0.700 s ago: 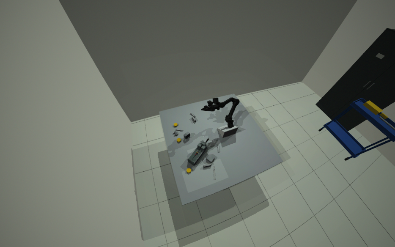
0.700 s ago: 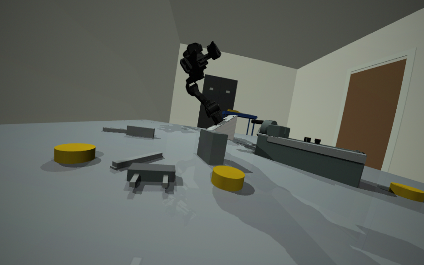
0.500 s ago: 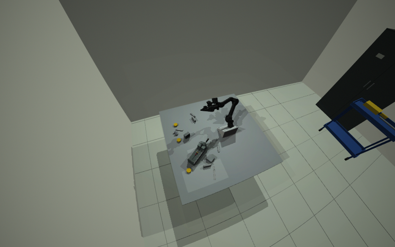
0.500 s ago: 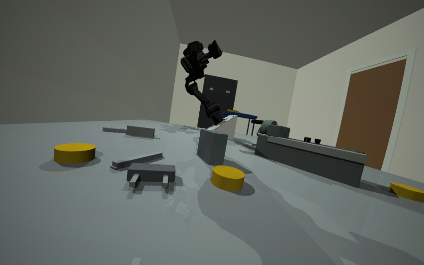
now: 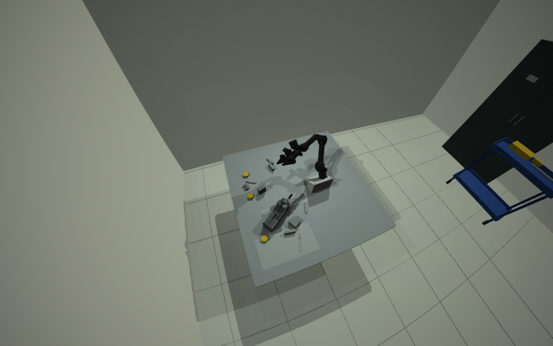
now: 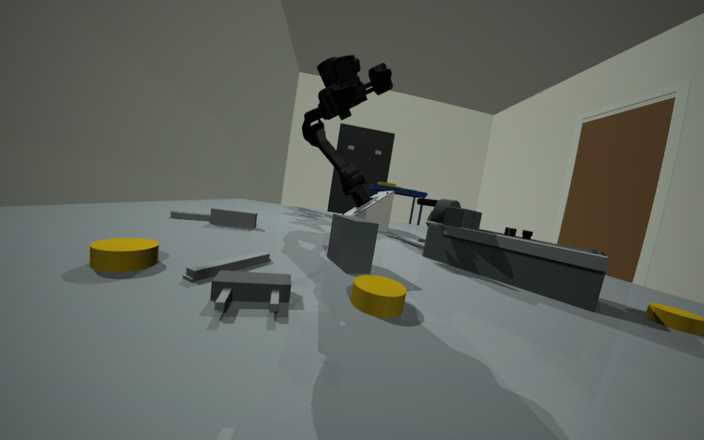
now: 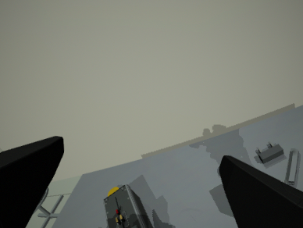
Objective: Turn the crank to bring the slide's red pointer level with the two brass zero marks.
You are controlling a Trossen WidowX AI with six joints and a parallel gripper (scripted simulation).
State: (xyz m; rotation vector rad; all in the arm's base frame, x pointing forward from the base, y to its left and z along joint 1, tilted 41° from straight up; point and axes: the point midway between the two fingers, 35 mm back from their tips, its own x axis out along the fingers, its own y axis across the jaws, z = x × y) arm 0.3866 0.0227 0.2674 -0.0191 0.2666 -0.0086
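The dark crank handle is 230 mm below my gripper tip, 180 mm to the left of it and 10 mm behind it. The rest, counted from my gripper tip: bracket 340 mm below, 270 mm ahead, 150 mm to the right; then red pointer 260 mm to the left, 260 mm below, 180 mm ahead.
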